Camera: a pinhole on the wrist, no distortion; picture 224 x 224 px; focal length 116.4 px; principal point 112.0 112.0 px. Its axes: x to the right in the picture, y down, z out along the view. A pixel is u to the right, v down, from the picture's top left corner.
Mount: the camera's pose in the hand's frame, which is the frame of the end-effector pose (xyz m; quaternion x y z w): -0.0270 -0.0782 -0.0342 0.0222 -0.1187 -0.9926 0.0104
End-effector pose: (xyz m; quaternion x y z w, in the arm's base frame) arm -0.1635 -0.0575 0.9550 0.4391 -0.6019 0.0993 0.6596
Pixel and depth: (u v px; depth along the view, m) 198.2 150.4 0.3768
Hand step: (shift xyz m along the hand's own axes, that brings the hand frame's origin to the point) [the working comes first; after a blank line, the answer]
In the camera's frame: 0.2790 0.1243 0.3768

-0.3213 -0.1176 0.3494
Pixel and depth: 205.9 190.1 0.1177
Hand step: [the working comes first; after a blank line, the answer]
In the camera's frame: 0.0949 0.0790 0.1177

-0.1261 -0.1297 0.0948
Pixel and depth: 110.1 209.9 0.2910
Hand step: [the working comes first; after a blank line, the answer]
In the camera's frame: -0.0048 0.2447 0.2910

-0.0320 -0.2474 0.3063
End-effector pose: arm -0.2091 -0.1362 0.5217 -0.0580 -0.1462 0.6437 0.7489
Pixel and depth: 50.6 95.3 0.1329
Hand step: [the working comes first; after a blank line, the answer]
In the camera's frame: -0.0701 -0.0191 0.1329

0.0365 -0.0266 0.0932
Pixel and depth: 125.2 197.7 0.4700
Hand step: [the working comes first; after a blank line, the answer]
In the camera's frame: 0.0533 0.3460 0.4700

-0.0968 -0.3053 0.5016
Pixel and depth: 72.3 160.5 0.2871
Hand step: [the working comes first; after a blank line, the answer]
In the camera's frame: -0.0979 0.1196 0.2871

0.0593 -0.1244 0.2768
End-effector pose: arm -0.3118 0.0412 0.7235 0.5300 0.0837 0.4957 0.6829
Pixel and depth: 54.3 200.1 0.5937
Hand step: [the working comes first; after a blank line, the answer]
In the camera's frame: -0.2943 0.4494 0.5937

0.2462 -0.3675 0.6605
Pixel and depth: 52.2 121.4 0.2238
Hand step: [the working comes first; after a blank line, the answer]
In the camera's frame: -0.1150 0.0181 0.2238

0.0777 -0.0401 0.1921
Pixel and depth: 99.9 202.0 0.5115
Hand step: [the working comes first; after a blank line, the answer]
In the camera's frame: -0.0532 0.3955 0.5115

0.0084 -0.3408 0.5580
